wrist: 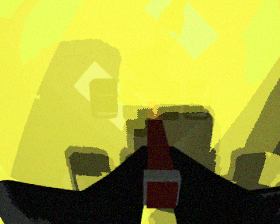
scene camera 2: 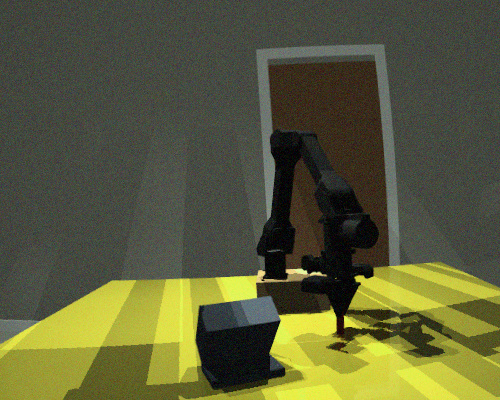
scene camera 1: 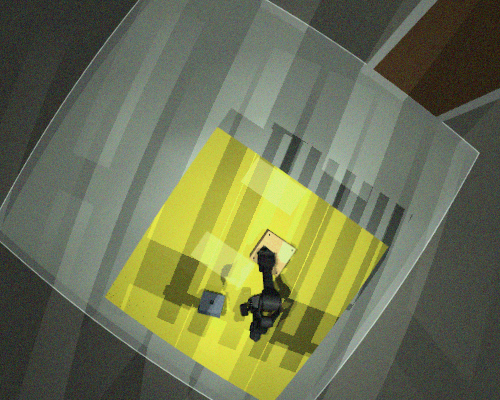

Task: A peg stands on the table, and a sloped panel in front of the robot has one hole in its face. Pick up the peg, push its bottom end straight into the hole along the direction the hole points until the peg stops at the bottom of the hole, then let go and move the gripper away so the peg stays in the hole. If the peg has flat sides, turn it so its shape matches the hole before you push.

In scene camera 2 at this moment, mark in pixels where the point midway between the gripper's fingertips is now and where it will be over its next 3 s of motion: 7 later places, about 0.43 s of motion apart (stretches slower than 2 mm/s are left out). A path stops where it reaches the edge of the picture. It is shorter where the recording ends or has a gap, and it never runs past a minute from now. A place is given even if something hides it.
My gripper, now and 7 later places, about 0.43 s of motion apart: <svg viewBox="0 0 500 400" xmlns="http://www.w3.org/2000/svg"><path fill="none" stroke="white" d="M340 316L341 297L340 281L336 282L332 283L327 284L322 285L317 285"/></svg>
